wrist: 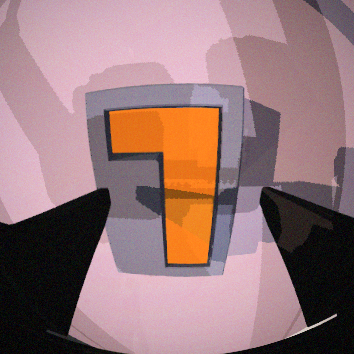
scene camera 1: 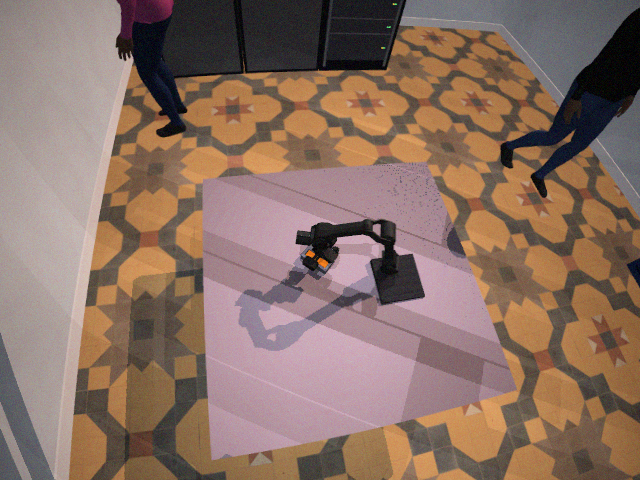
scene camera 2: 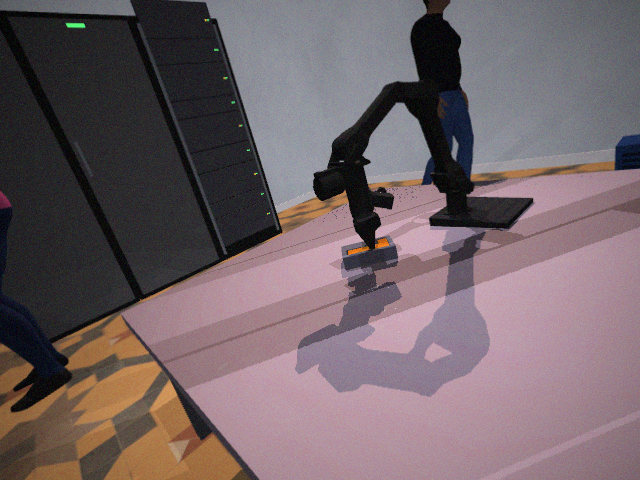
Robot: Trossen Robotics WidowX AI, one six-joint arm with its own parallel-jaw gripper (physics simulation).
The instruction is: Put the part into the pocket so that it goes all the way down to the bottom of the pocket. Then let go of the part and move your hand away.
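Pixels of known places: gripper, fingertip midpoint: (wrist: 186, 195) (scene camera 1: 319, 258) (scene camera 2: 370, 243); arm's base at its link origin: (scene camera 1: 387, 268) (scene camera 2: 457, 211).
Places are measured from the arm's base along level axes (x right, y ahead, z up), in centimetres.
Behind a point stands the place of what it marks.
Note:
The orange L-shaped part (scene camera 1: 323, 262) @(x 12.2, y 28.1, z 1.1 cm) (scene camera 2: 383, 242) @(x 12.4, y 26.1, z 0.9 cm) (wrist: 191, 135) @(x 11.6, y 28.1, z 1.1 cm) lies in the matching pocket of the grey block (scene camera 2: 385, 256) @(x 10.1, y 30.6, z -1.1 cm) (wrist: 135, 245) @(x 20.1, y 29.3, z 1.2 cm). In the wrist view its top looks level and sits slightly below the block's rim, with a thin dark gap around its outline. The pocket's bottom is hidden under the part. My gripper (scene camera 2: 372, 246) @(x 14.2, y 29.6, z 2.3 cm) (wrist: 186, 195) @(x 14.2, y 29.6, z 2.3 cm) is open, with its black fingers apart on either side of the block and the part's long leg between them, not touching it. In scene camera 1 the arm and fingers partly cover the block.
The block stands on the pink table top (scene camera 1: 289, 392) @(x -35.1, y 60.6, z -2.3 cm) (scene camera 2: 465, 413) @(x -17.8, y 69.3, z -2.4 cm). The arm's black base plate (scene camera 1: 398, 281) @(x -7.6, y -2.2, z -0.5 cm) (scene camera 2: 485, 211) @(x -7.8, y 0.4, z -0.5 cm) stands to the right of the block. The arm's shadow falls across the table. Two people stand on the floor beyond the table, near dark cabinets (scene camera 1: 281, 36) (scene camera 2: 82, 155).

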